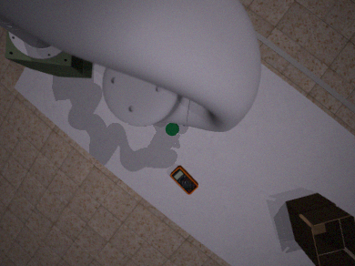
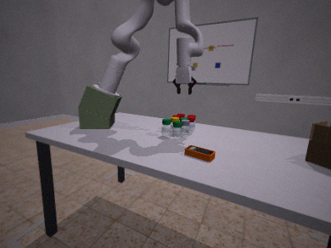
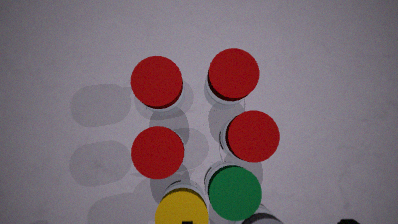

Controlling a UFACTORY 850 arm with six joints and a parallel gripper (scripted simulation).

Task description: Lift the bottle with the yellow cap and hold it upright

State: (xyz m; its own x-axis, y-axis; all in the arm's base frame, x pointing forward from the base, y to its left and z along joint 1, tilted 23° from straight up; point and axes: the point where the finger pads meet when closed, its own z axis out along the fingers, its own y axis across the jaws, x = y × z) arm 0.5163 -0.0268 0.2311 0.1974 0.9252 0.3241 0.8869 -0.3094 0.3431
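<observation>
Right now the yellow-capped bottle is 5 cm behind my hand, 1 cm to the right of it and 23 cm below it. The rest, counted from my hand: grey-capped bottle 3 cm ahead, 6 cm to the right, 23 cm below; cardboard box 73 cm ahead, 21 cm to the right, 21 cm below; orange multimeter 14 cm ahead, 32 cm to the right, 26 cm below.
</observation>
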